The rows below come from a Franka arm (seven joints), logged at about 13 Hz.
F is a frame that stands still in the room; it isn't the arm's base.
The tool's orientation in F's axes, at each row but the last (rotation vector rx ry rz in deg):
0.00, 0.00, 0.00
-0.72, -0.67, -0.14
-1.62, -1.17, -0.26
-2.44, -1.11, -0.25
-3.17, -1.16, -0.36
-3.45, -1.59, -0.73
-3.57, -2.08, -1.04
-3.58, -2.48, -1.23
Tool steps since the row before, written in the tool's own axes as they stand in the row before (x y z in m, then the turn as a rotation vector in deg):
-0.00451, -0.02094, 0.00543, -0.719, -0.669, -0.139
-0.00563, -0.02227, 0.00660, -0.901, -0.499, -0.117
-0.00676, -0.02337, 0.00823, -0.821, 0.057, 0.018
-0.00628, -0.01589, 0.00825, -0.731, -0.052, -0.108
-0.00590, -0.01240, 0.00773, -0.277, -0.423, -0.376
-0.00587, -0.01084, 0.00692, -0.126, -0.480, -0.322
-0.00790, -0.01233, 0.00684, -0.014, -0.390, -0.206
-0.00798, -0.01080, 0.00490, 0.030, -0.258, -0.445
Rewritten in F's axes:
-0.00451, -0.02094, 0.00543, -0.719, -0.669, -0.139
-0.00576, -0.02217, 0.00681, -0.901, -0.498, -0.121
-0.00704, -0.02310, 0.00875, -0.821, 0.061, 0.000
-0.00651, -0.01550, 0.00879, -0.729, -0.054, -0.120
-0.00614, -0.01192, 0.00828, -0.272, -0.442, -0.358
-0.00620, -0.01033, 0.00739, -0.124, -0.497, -0.296
-0.00838, -0.01174, 0.00729, -0.014, -0.402, -0.182
-0.00843, -0.01031, 0.00520, 0.043, -0.286, -0.426

